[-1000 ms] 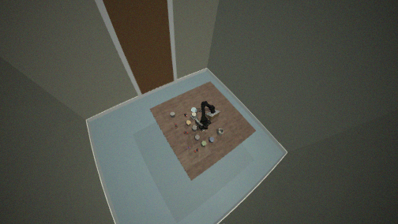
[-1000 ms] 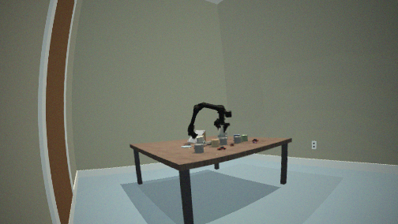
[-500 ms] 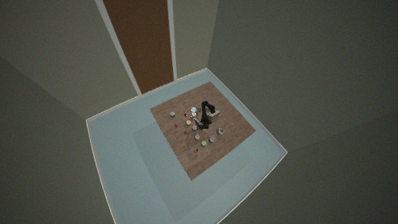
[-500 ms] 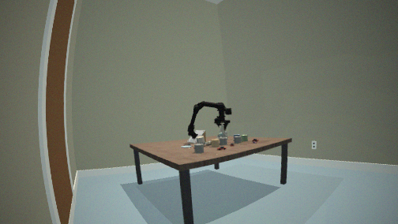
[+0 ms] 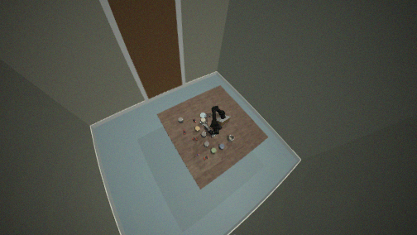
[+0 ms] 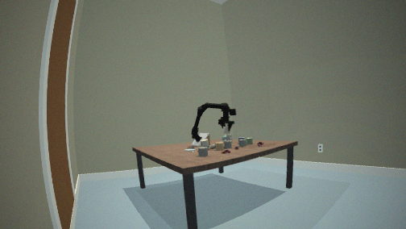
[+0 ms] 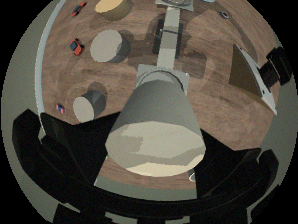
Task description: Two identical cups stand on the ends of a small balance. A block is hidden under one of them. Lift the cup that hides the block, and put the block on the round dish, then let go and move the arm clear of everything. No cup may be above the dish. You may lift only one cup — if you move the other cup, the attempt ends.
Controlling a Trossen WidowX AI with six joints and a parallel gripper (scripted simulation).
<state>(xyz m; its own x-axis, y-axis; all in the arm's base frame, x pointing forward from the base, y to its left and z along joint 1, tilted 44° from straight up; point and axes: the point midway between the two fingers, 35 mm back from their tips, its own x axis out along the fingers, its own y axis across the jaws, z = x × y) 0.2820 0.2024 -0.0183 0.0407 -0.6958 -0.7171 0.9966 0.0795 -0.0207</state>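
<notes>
Now: the pale green block 10 mm to the right of my gripper tip and 60 mm below it. Round my gripper tip: round dish 60 mm behind, 390 mm to the right, 150 mm below.
</notes>
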